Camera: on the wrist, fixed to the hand. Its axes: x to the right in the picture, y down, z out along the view.
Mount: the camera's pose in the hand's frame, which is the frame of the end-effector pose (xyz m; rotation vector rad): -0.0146 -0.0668 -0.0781 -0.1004 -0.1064 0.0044
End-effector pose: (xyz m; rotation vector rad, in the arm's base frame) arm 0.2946 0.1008 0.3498 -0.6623 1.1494 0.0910
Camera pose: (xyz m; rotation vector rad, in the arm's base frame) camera 0.2512 0.0094 0.3728 -0.7353 1.0489 0.1866
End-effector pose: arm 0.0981 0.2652 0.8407 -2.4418 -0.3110 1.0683
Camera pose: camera 0.1443 0.2933 0.9293 -2.4786 -0.4027 1.2144
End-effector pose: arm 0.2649 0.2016 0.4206 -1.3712 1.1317 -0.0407
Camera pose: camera 0.2452 0.1342 0.4970 -1.4427 1.0593 0.0924
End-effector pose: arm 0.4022 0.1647 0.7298 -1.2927 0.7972 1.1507
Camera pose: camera 0.4730 0.0920 0.7517 -1.3009 0.6716 1.2657
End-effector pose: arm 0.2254 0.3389 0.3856 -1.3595 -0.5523 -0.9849
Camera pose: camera 0.1461 0.2727 0.3964 -1.5086 -0.5858 -0.9512
